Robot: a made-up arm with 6 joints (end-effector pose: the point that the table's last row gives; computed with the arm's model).
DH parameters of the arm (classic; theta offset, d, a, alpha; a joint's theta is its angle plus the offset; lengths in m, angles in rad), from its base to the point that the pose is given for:
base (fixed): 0.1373 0 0.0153 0
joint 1: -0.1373 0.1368 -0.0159 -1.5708
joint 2: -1.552 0 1.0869 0
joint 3: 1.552 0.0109 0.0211 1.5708
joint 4: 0 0.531 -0.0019 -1.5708
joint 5: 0 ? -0.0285 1.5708
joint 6: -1.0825 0 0.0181 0
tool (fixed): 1.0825 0.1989 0 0
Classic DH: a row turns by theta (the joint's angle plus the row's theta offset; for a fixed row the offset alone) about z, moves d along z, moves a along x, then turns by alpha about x.
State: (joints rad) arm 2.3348 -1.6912 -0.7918 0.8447 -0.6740 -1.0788
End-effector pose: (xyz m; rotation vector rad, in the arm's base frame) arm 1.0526 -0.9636 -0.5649 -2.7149 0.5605 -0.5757
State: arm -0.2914 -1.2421 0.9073 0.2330 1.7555 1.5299
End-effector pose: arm -0.9265 0.4044 1.0502 1.0520 1.1143 1.1329
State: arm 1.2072 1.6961 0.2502 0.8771 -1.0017 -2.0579
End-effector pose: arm 0.7072 1.5252 -0.1053 -0.9549 0.8659 -0.6450
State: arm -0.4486 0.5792 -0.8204 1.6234 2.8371 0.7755
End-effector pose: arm 0.4855 -0.1391 1.3627 -0.6012 2.7113 0.1493
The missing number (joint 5, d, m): 0.0525
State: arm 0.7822 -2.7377 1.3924 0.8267 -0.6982 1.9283
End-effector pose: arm -0.7626 -0.8399 -0.8248 1.4308 1.5824 -1.4778
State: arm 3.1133 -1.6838 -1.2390 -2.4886 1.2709 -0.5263
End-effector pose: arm 1.1521 0.0955 -0.5902 -0.0675 -2.1573 -0.8592
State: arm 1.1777 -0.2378 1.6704 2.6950 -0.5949 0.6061
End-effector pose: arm 0.2620 0.3823 1.1802 -2.0674 -0.8599 -1.2940
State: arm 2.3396 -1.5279 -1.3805 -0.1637 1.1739 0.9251
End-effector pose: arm 0.9956 -1.0560 -0.3500 -1.6460 1.5895 -1.9218
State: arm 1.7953 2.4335 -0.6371 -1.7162 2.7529 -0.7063
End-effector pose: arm -0.1170 1.0145 -0.8218 1.1323 -1.5175 2.4717
